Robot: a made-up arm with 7 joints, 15 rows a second.
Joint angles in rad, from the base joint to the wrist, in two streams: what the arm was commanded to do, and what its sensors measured. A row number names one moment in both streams.
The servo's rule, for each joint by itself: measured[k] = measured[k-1] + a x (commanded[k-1-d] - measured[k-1]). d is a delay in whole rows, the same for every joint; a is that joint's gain. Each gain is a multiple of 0.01, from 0.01 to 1. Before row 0 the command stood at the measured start. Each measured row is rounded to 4 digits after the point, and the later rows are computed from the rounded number. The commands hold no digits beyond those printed.
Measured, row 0: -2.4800, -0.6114, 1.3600, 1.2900, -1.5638, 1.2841, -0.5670
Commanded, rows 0 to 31: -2.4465, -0.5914, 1.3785, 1.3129, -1.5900, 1.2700, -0.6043; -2.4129, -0.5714, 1.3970, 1.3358, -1.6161, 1.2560, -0.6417; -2.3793, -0.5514, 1.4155, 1.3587, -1.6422, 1.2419, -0.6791; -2.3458, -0.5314, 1.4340, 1.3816, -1.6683, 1.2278, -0.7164; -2.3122, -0.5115, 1.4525, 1.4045, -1.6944, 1.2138, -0.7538; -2.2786, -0.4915, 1.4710, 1.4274, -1.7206, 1.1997, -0.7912; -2.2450, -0.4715, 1.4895, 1.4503, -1.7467, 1.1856, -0.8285; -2.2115, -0.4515, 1.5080, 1.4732, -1.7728, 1.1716, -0.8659; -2.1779, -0.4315, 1.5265, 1.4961, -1.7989, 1.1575, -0.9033; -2.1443, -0.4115, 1.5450, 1.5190, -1.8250, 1.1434, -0.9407; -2.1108, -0.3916, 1.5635, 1.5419, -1.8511, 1.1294, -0.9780; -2.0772, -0.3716, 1.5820, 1.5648, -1.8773, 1.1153, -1.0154; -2.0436, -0.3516, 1.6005, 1.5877, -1.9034, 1.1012, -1.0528; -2.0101, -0.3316, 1.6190, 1.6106, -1.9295, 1.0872, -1.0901; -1.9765, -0.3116, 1.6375, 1.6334, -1.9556, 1.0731, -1.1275; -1.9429, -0.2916, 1.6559, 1.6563, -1.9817, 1.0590, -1.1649; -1.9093, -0.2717, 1.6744, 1.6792, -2.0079, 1.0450, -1.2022; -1.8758, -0.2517, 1.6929, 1.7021, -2.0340, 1.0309, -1.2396; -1.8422, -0.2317, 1.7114, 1.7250, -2.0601, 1.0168, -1.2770; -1.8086, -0.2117, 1.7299, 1.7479, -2.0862, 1.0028, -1.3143; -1.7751, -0.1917, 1.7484, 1.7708, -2.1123, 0.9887, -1.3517; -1.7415, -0.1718, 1.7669, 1.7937, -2.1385, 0.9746, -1.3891; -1.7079, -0.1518, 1.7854, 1.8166, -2.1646, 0.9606, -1.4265; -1.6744, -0.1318, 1.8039, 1.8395, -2.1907, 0.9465, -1.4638; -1.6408, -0.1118, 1.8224, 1.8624, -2.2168, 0.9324, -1.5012; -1.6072, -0.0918, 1.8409, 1.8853, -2.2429, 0.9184, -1.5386; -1.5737, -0.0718, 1.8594, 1.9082, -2.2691, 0.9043, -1.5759; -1.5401, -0.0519, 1.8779, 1.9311, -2.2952, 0.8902, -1.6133; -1.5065, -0.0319, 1.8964, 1.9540, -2.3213, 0.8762, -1.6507; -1.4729, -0.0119, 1.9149, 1.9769, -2.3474, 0.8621, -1.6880; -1.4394, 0.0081, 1.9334, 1.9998, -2.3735, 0.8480, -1.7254; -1.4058, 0.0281, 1.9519, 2.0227, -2.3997, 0.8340, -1.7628
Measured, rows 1 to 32: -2.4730, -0.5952, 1.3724, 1.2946, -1.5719, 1.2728, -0.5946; -2.4604, -0.5759, 1.3889, 1.3028, -1.5856, 1.2594, -0.6295; -2.4434, -0.5561, 1.4067, 1.3140, -1.6031, 1.2454, -0.6662; -2.4229, -0.5361, 1.4250, 1.3275, -1.6233, 1.2313, -0.7033; -2.3997, -0.5162, 1.4434, 1.3429, -1.6453, 1.2173, -0.7407; -2.3743, -0.4962, 1.4619, 1.3598, -1.6686, 1.2032, -0.7781; -2.3471, -0.4762, 1.4804, 1.3779, -1.6928, 1.1891, -0.8154; -2.3186, -0.4562, 1.4989, 1.3970, -1.7176, 1.1751, -0.8528; -2.2891, -0.4362, 1.5174, 1.4168, -1.7428, 1.1610, -0.8902; -2.2587, -0.4162, 1.5359, 1.4372, -1.7683, 1.1469, -0.9276; -2.2276, -0.3963, 1.5544, 1.4581, -1.7940, 1.1329, -0.9649; -2.1960, -0.3763, 1.5729, 1.4794, -1.8198, 1.1188, -1.0023; -2.1640, -0.3563, 1.5914, 1.5011, -1.8457, 1.1047, -1.0397; -2.1317, -0.3363, 1.6099, 1.5230, -1.8717, 1.0907, -1.0770; -2.0991, -0.3163, 1.6284, 1.5451, -1.8977, 1.0766, -1.1144; -2.0663, -0.2963, 1.6468, 1.5673, -1.9237, 1.0625, -1.1518; -2.0333, -0.2764, 1.6653, 1.5897, -1.9498, 1.0485, -1.1891; -2.0002, -0.2564, 1.6838, 1.6122, -1.9759, 1.0344, -1.2265; -1.9670, -0.2364, 1.7023, 1.6348, -2.0020, 1.0203, -1.2639; -1.9337, -0.2164, 1.7208, 1.6574, -2.0281, 1.0063, -1.3012; -1.9004, -0.1964, 1.7393, 1.6801, -2.0542, 0.9922, -1.3386; -1.8670, -0.1765, 1.7578, 1.7028, -2.0803, 0.9781, -1.3760; -1.8336, -0.1565, 1.7763, 1.7256, -2.1064, 0.9641, -1.4134; -1.8002, -0.1365, 1.7948, 1.7484, -2.1325, 0.9500, -1.4507; -1.7667, -0.1165, 1.8133, 1.7712, -2.1586, 0.9359, -1.4881; -1.7332, -0.0965, 1.8318, 1.7940, -2.1847, 0.9219, -1.5255; -1.6997, -0.0765, 1.8503, 1.8168, -2.2109, 0.9078, -1.5628; -1.6662, -0.0566, 1.8688, 1.8397, -2.2370, 0.8937, -1.6002; -1.6327, -0.0366, 1.8873, 1.8626, -2.2631, 0.8797, -1.6376; -1.5991, -0.0166, 1.9058, 1.8855, -2.2892, 0.8656, -1.6749; -1.5656, 0.0034, 1.9243, 1.9084, -2.3153, 0.8515, -1.7123; -1.5320, 0.0234, 1.9428, 1.9313, -2.3415, 0.8375, -1.7497
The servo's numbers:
d 0
a 0.21 0.81 0.67 0.20 0.31 0.80 0.74

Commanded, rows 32 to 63: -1.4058, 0.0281, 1.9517, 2.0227, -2.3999, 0.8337, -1.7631; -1.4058, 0.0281, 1.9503, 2.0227, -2.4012, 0.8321, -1.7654; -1.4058, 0.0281, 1.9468, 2.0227, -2.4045, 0.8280, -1.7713; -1.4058, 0.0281, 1.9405, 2.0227, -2.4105, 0.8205, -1.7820; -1.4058, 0.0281, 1.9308, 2.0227, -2.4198, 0.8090, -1.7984; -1.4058, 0.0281, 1.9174, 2.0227, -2.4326, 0.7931, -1.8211; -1.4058, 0.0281, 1.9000, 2.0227, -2.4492, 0.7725, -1.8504; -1.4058, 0.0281, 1.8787, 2.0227, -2.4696, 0.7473, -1.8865; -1.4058, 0.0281, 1.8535, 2.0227, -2.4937, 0.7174, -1.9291; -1.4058, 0.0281, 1.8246, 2.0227, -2.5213, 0.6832, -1.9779; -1.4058, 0.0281, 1.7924, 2.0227, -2.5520, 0.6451, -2.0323; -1.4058, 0.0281, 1.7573, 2.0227, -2.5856, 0.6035, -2.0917; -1.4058, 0.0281, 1.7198, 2.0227, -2.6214, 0.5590, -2.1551; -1.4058, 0.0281, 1.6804, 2.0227, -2.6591, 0.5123, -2.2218; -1.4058, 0.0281, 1.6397, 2.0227, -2.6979, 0.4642, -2.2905; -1.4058, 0.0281, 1.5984, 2.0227, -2.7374, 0.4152, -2.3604; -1.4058, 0.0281, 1.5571, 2.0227, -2.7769, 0.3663, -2.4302; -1.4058, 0.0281, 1.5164, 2.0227, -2.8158, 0.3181, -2.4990; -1.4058, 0.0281, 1.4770, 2.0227, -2.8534, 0.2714, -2.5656; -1.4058, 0.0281, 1.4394, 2.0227, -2.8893, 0.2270, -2.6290; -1.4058, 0.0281, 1.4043, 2.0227, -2.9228, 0.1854, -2.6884; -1.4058, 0.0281, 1.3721, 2.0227, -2.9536, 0.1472, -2.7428; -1.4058, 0.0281, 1.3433, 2.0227, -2.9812, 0.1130, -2.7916; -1.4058, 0.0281, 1.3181, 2.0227, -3.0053, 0.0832, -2.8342; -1.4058, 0.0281, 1.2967, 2.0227, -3.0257, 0.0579, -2.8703; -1.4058, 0.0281, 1.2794, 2.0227, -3.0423, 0.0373, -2.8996; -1.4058, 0.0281, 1.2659, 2.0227, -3.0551, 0.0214, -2.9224; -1.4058, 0.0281, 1.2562, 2.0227, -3.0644, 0.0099, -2.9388; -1.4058, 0.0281, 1.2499, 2.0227, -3.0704, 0.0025, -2.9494; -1.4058, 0.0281, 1.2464, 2.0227, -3.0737, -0.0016, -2.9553; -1.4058, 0.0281, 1.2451, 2.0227, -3.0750, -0.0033, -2.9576; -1.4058, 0.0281, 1.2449, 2.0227, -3.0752, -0.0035, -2.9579
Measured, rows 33 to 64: -1.5055, 0.0272, 1.9488, 1.9496, -2.3596, 0.8345, -1.7596; -1.4846, 0.0279, 1.9498, 1.9642, -2.3725, 0.8326, -1.7639; -1.4681, 0.0281, 1.9478, 1.9759, -2.3824, 0.8289, -1.7694; -1.4550, 0.0281, 1.9429, 1.9853, -2.3911, 0.8222, -1.7787; -1.4447, 0.0281, 1.9348, 1.9928, -2.4000, 0.8116, -1.7933; -1.4365, 0.0281, 1.9231, 1.9988, -2.4101, 0.7968, -1.8139; -1.4301, 0.0281, 1.9076, 2.0036, -2.4222, 0.7774, -1.8409; -1.4250, 0.0281, 1.8882, 2.0074, -2.4369, 0.7533, -1.8746; -1.4210, 0.0281, 1.8650, 2.0105, -2.4545, 0.7246, -1.9149; -1.4178, 0.0281, 1.8379, 2.0129, -2.4752, 0.6915, -1.9615; -1.4153, 0.0281, 1.8074, 2.0149, -2.4990, 0.6544, -2.0139; -1.4133, 0.0281, 1.7738, 2.0165, -2.5258, 0.6137, -2.0715; -1.4117, 0.0281, 1.7376, 2.0177, -2.5554, 0.5699, -2.1334; -1.4105, 0.0281, 1.6993, 2.0187, -2.5875, 0.5238, -2.1988; -1.4095, 0.0281, 1.6594, 2.0195, -2.6217, 0.4761, -2.2667; -1.4087, 0.0281, 1.6185, 2.0201, -2.6576, 0.4274, -2.3360; -1.4081, 0.0281, 1.5774, 2.0206, -2.6946, 0.3785, -2.4057; -1.4076, 0.0281, 1.5365, 2.0210, -2.7322, 0.3302, -2.4747; -1.4072, 0.0281, 1.4966, 2.0213, -2.7698, 0.2832, -2.5420; -1.4069, 0.0281, 1.4583, 2.0216, -2.8068, 0.2382, -2.6064; -1.4067, 0.0281, 1.4221, 2.0218, -2.8428, 0.1960, -2.6671; -1.4065, 0.0281, 1.3886, 2.0220, -2.8771, 0.1570, -2.7231; -1.4064, 0.0281, 1.3582, 2.0221, -2.9094, 0.1218, -2.7738; -1.4063, 0.0281, 1.3313, 2.0222, -2.9391, 0.0909, -2.8185; -1.4062, 0.0281, 1.3081, 2.0223, -2.9659, 0.0645, -2.8568; -1.4061, 0.0281, 1.2889, 2.0224, -2.9896, 0.0427, -2.8885; -1.4060, 0.0281, 1.2735, 2.0225, -3.0099, 0.0257, -2.9136; -1.4060, 0.0281, 1.2619, 2.0225, -3.0268, 0.0131, -2.9322; -1.4060, 0.0281, 1.2539, 2.0225, -3.0403, 0.0046, -2.9449; -1.4060, 0.0281, 1.2489, 2.0225, -3.0507, -0.0004, -2.9526; -1.4060, 0.0281, 1.2464, 2.0225, -3.0582, -0.0027, -2.9563; -1.4060, 0.0281, 1.2454, 2.0225, -3.0635, -0.0033, -2.9575
